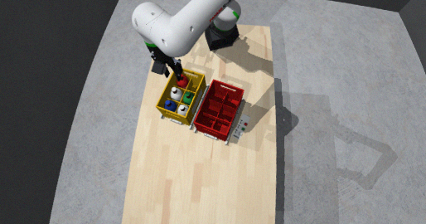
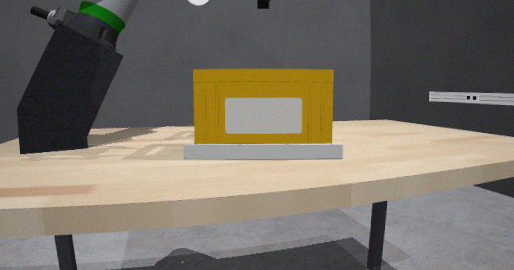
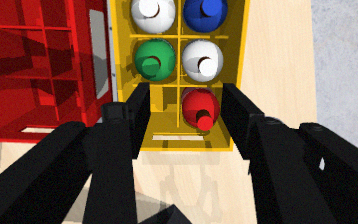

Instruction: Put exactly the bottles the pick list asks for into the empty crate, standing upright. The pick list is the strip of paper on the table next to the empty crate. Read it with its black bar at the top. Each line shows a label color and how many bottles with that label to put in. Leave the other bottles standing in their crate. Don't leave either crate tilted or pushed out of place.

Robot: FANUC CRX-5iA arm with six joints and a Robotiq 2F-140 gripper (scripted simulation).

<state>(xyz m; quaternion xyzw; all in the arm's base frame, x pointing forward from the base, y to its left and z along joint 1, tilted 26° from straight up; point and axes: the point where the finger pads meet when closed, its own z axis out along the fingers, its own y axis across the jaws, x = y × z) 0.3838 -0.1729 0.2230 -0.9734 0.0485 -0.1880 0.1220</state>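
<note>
Right now the green bottle is 270 mm below my hand and 50 mm to the left of it. Also, from my hand: yellow crate 270 mm below; blue bottle 270 mm below, 80 mm ahead, 40 mm to the right; red bottle 270 mm below, 100 mm behind, 40 mm to the right.
</note>
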